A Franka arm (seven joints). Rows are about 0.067 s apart.
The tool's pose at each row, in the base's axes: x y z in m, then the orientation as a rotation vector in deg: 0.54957 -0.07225 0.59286 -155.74 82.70 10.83; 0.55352 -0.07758 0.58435 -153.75 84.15 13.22; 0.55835 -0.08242 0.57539 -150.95 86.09 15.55; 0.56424 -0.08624 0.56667 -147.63 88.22 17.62; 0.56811 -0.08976 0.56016 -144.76 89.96 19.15; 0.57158 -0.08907 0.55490 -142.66 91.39 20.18; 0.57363 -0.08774 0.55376 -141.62 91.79 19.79; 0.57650 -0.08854 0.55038 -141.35 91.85 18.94; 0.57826 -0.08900 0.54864 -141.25 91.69 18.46; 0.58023 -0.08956 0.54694 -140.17 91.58 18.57
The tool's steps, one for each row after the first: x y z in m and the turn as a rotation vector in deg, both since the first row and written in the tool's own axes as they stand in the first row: 0.00772 -0.00034 0.00753 0.14 -1.84 1.43; 0.01558 -0.00168 0.01550 0.68 -3.87 3.39; 0.02316 -0.00447 0.02324 1.55 -5.92 5.64; 0.02908 -0.00574 0.02900 2.38 -7.57 7.55; 0.03115 -0.00903 0.03401 2.91 -8.68 9.06; 0.03135 -0.01148 0.03511 3.67 -8.82 9.61; 0.03405 -0.01343 0.03814 4.19 -8.47 9.71; 0.03564 -0.01464 0.03968 4.53 -8.30 9.64; 0.03742 -0.01597 0.04114 5.32 -8.87 9.91
